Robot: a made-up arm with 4 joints.
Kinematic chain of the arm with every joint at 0, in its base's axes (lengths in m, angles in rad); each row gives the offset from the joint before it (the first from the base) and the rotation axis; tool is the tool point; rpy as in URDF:
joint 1: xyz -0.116 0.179 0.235 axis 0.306 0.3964 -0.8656
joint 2: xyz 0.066 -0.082 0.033 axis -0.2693 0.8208 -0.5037
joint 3: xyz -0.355 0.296 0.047 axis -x
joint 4: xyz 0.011 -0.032 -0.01 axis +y
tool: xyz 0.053 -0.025 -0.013 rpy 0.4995 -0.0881 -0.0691
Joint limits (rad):
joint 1: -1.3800..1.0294
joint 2: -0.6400..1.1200
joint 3: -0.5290..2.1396
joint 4: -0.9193..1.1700
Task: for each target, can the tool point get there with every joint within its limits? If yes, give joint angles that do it. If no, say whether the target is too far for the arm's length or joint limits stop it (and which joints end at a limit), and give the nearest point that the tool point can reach.
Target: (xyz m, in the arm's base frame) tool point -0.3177 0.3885 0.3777
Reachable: yes | joints -0.1909 0.2894 1.3088 -0.1193
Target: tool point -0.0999 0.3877 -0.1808
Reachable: no: joint limits stop it (at a limit: joint 2, joint 3) | nearest point -0.3939 0.2883 0.0961 | short by 0.416 m
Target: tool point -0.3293 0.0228 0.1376
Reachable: yes | joints -0.9921 -0.3963 0.4125 0.1202
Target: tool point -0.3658 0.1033 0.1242
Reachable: yes | joints -0.6056 -0.4550 0.2058 0.4024
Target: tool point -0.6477 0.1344 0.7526
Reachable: no: too far | nearest point -0.4456 0.2909 0.3421 | short by 0.484 m
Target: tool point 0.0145 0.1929 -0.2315
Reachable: no: joint limits stop it (at a limit: joint 1, joint 2, joint 3) | nearest point -0.1790 -0.0619 0.0083 | short by 0.400 m
